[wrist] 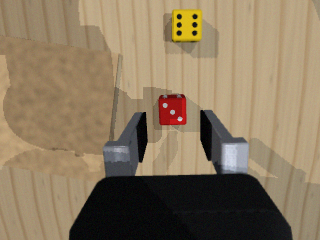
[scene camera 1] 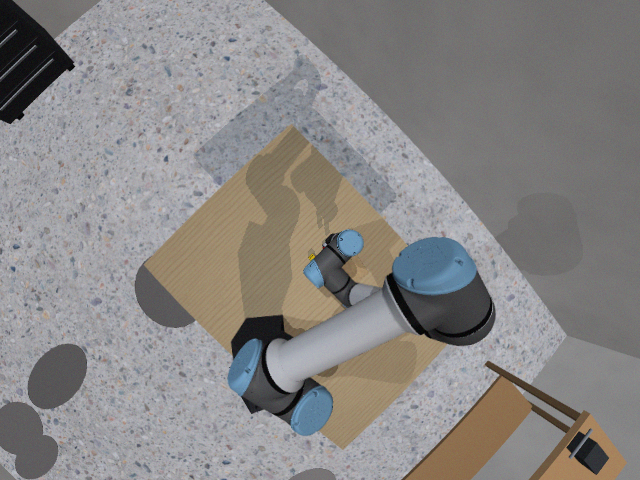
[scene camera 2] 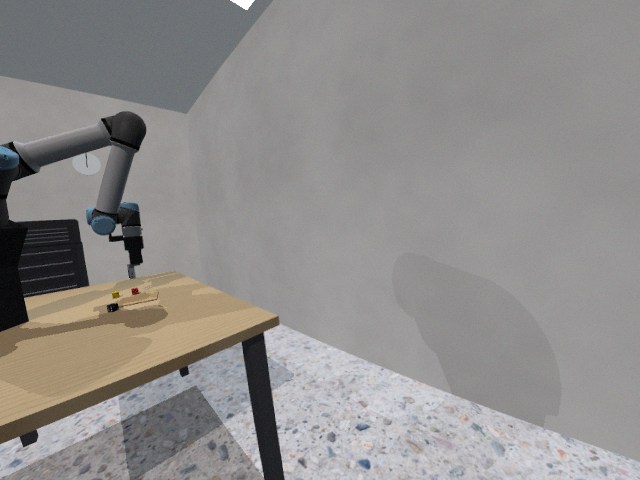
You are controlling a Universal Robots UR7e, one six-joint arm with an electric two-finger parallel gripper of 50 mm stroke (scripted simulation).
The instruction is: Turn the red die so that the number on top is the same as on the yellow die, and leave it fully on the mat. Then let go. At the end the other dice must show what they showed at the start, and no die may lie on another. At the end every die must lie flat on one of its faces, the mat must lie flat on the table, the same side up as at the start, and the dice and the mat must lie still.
Note:
In view: the gripper (wrist: 173, 126), a red die (wrist: 172, 108), a yellow die (wrist: 185, 28) and a tan mat (wrist: 64, 95).

